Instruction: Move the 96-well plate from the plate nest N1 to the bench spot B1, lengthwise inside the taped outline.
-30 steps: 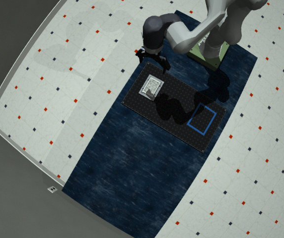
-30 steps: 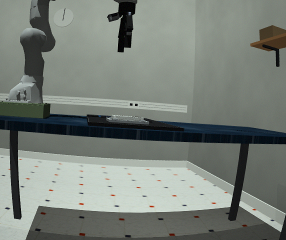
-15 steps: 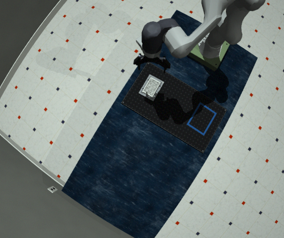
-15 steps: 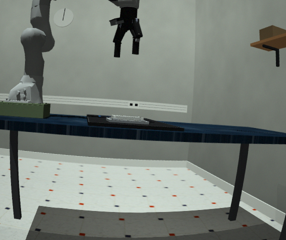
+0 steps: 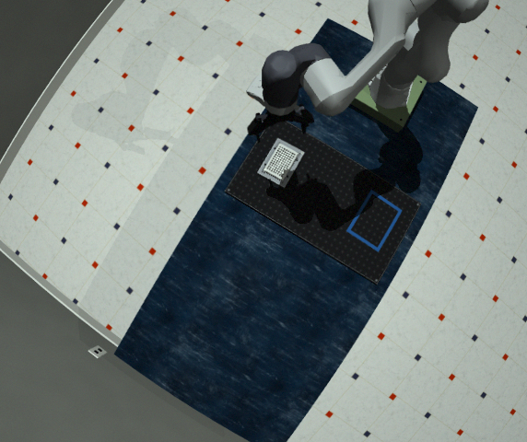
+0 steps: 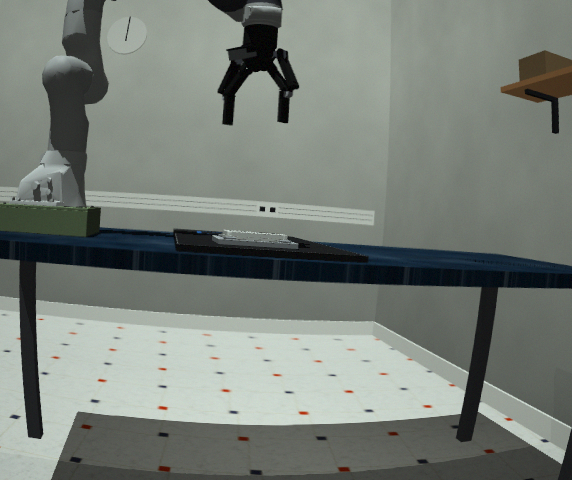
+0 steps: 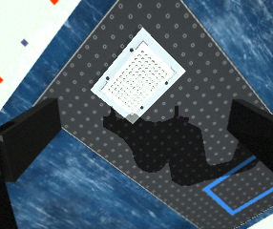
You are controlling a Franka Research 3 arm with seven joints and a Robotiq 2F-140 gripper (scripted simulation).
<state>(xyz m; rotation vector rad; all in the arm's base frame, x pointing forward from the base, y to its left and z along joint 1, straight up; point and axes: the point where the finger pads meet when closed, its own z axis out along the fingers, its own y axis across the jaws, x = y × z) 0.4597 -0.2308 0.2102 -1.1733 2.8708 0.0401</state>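
Right now the white 96-well plate is 20 mm ahead of my hand, 20 mm to the left of it and 250 mm below it. From my hand the other things lie so: plate nest N1: 20 mm ahead, 20 mm to the left, 260 mm below.
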